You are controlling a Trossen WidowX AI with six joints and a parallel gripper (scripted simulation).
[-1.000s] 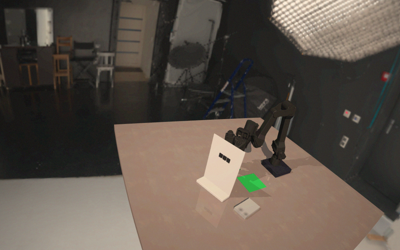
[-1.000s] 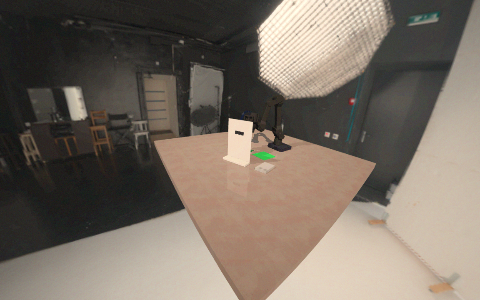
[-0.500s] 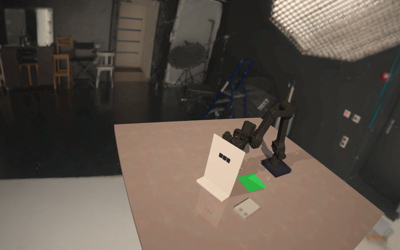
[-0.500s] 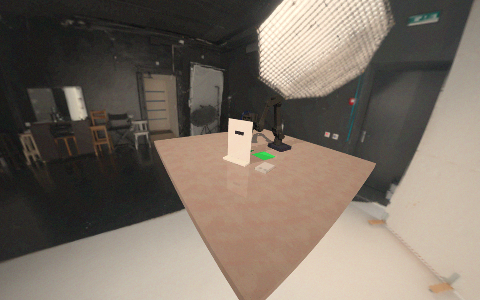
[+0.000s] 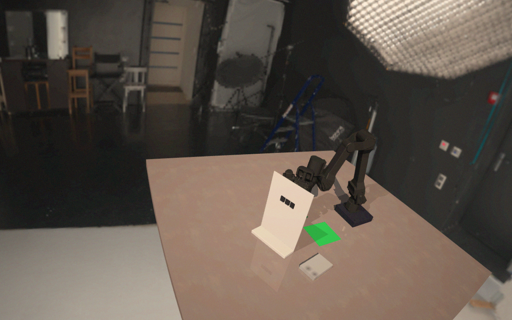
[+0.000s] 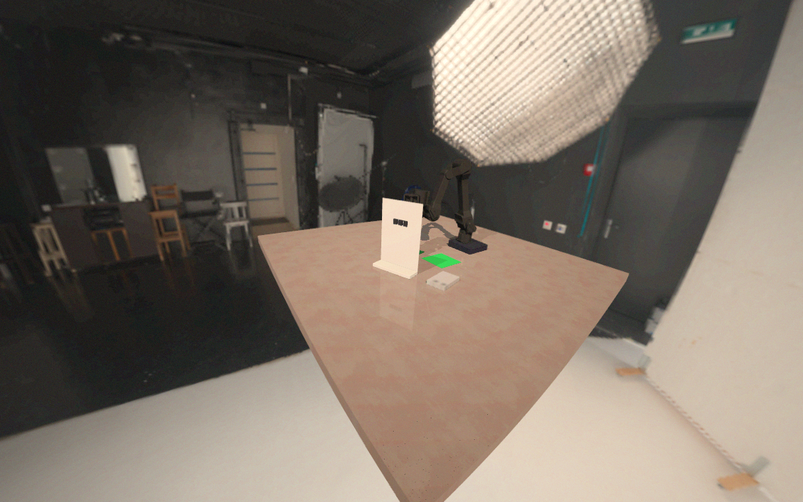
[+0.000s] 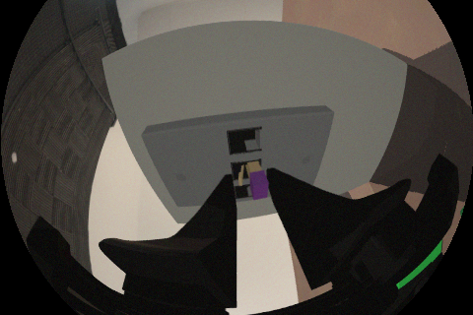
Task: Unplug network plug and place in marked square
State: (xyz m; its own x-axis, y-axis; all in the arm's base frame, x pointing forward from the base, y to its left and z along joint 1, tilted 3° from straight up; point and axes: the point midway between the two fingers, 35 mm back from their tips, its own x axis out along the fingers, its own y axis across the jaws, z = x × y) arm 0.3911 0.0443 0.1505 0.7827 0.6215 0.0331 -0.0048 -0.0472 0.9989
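Right now the green marked square is 19 cm behind my gripper tip, 18 cm below it and 2 cm to the left of it. Round my gripper tip: purple network plug: right at my gripper tip; then flat grey box: 18 cm to the left, 17 cm below, 6 cm behind; then white upright panel: 6 cm below, 2 cm ahead, 1 cm to the left.
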